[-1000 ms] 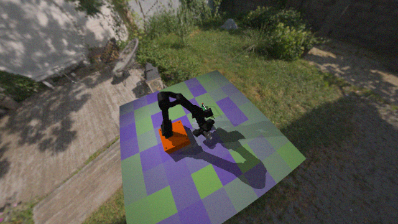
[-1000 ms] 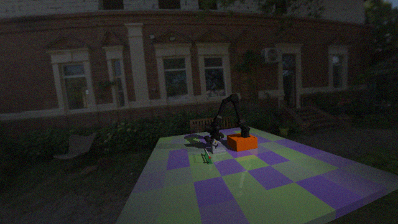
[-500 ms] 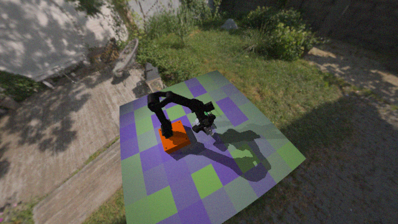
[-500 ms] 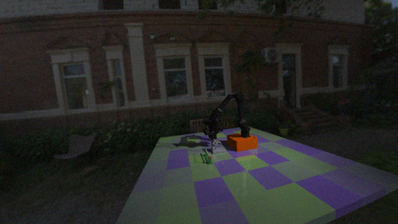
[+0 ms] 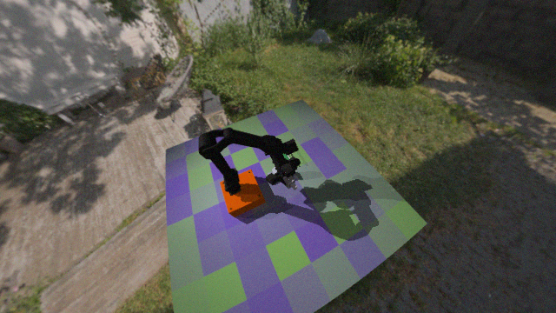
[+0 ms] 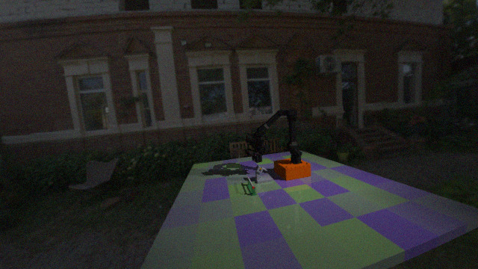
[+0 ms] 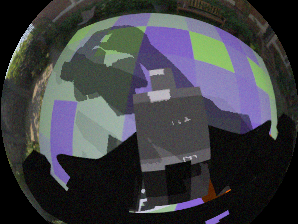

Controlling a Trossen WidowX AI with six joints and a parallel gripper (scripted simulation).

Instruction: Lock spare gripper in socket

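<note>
The green strip is 23 cm to the left of my gripper tip, 12 cm ahead of it and 10 cm below it. Also, from my gripper tip: spare gripper: 1 cm above; grey mount: 13 cm to the left, 7 cm below, 1 cm ahead.
</note>
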